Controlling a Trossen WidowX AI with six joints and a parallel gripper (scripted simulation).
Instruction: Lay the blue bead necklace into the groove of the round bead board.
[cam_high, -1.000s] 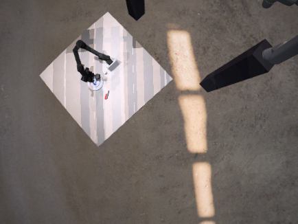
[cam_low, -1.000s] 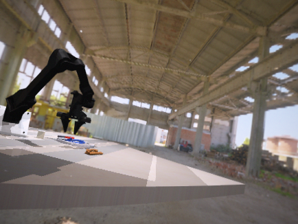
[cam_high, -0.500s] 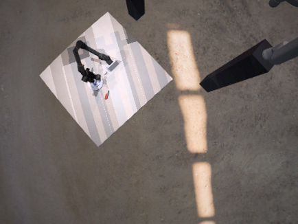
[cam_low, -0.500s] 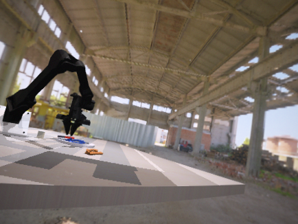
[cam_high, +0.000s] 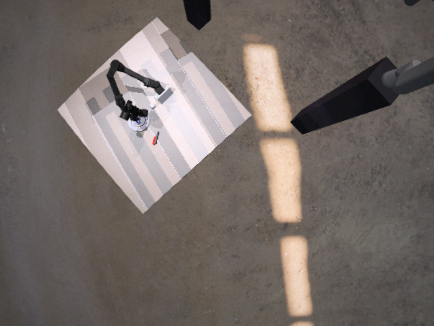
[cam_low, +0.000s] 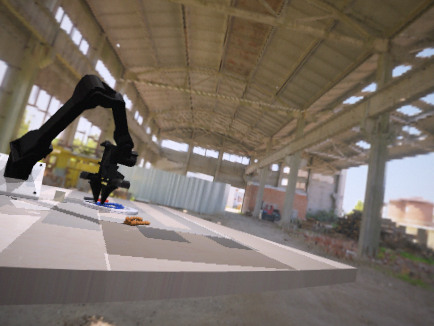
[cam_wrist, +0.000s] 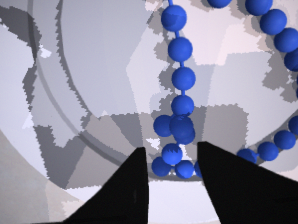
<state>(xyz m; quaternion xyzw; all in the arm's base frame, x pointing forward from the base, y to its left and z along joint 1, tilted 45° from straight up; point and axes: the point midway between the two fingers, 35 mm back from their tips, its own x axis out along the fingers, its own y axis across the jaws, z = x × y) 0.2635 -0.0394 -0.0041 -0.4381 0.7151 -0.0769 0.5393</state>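
My gripper tip is now 50 mm short of the round white bead board, 10 mm to the right of it and 10 mm above it. From my gripper tip the other things lie so: small white block (130 mm behind, 30 mm to the left); red pen-like object (70 mm ahead, 240 mm to the left, 10 mm below).
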